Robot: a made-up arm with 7 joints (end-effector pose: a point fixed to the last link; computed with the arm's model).
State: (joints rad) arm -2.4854 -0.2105 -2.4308 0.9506 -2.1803 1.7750 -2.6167
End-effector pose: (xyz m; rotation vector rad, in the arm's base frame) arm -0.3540 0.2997 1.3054 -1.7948 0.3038 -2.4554
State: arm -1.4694 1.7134 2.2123 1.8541 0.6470 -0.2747 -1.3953
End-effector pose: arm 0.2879 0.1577 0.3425 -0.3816 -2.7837 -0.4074
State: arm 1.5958 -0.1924 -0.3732 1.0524 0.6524 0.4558 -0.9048
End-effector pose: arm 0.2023 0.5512 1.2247 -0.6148 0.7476 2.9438
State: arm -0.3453 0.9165 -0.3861 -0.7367 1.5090 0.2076 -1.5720
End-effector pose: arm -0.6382 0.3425 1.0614 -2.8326 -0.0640 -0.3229
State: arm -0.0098 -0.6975 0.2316 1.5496 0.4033 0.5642 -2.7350
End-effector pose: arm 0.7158 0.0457 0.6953 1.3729 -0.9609 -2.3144
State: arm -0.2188 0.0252 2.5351 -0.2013 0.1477 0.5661 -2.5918
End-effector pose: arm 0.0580 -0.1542 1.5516 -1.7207 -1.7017 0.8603
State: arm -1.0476 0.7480 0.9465 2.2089 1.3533 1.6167 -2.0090
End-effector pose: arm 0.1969 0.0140 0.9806 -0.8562 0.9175 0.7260
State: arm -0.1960 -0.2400 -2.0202 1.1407 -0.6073 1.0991 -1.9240
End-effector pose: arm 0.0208 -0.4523 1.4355 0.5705 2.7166 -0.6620
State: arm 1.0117 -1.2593 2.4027 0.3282 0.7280 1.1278 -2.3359
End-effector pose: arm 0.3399 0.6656 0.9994 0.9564 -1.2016 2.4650
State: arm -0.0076 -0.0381 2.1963 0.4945 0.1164 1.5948 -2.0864
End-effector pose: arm 0.0030 0.0070 1.4835 -1.1459 -1.5083 1.3441
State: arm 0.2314 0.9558 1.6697 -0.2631 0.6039 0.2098 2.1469
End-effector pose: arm -0.6796 -0.3099 1.1790 -1.1025 -1.4188 -2.1887
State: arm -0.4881 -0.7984 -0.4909 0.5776 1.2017 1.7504 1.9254
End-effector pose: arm 0.4571 -0.4835 1.0426 1.4132 -2.4586 0.5732
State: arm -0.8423 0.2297 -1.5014 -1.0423 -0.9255 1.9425 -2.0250
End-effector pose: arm 0.2291 0.1200 1.0911 0.0084 -0.3855 1.7071
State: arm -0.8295 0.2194 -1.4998 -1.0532 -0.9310 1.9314 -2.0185
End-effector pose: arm 0.2319 0.1200 1.0876 0.0207 -0.3830 1.7264
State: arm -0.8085 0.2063 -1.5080 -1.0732 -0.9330 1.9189 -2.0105
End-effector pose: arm 0.2356 0.1181 1.0809 0.0408 -0.3738 1.7450
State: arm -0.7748 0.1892 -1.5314 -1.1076 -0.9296 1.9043 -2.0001
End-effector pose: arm 0.2406 0.1133 1.0692 0.0733 -0.3530 1.7624
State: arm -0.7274 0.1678 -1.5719 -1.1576 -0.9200 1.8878 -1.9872
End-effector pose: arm 0.2468 0.1055 1.0513 0.1202 -0.3186 1.7768
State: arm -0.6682 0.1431 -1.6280 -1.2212 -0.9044 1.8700 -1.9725
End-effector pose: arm 0.2536 0.0952 1.0276 0.1804 -0.2706 1.7864
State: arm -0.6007 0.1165 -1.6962 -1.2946 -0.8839 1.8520 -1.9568
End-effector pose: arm 0.2598 0.0833 0.9990 0.2510 -0.2106 1.7890
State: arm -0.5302 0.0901 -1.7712 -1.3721 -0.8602 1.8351 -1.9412
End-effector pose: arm 0.2643 0.0707 0.9678 0.3267 -0.1432 1.7830
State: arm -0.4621 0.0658 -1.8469 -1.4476 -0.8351 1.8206 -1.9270
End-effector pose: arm 0.2663 0.0583 0.9369 0.4011 -0.0741 1.7684
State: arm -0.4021 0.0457 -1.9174 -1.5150 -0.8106 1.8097 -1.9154
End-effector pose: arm 0.2658 0.0466 0.9094 0.4672 -0.0103 1.7461
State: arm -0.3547 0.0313 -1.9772 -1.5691 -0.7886 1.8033 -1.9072
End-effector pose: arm 0.2636 0.0365 0.8878 0.5196 0.0418 1.7197
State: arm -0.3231 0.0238 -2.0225 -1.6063 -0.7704 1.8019 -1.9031
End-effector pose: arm 0.2607 0.0284 0.8737 0.5546 0.0772 1.6927
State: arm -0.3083 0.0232 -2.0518 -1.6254 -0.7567 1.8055 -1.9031
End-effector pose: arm 0.2581 0.0226 0.8674 0.5715 0.0943 1.6679
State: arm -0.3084 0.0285 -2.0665 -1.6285 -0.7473 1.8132 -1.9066
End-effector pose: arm 0.2562 0.0188 0.8676 0.5726 0.0952 1.6466
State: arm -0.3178 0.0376 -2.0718 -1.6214 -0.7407 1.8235 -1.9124
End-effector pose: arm 0.2546 0.0164 0.8721 0.5636 0.0861 1.6281
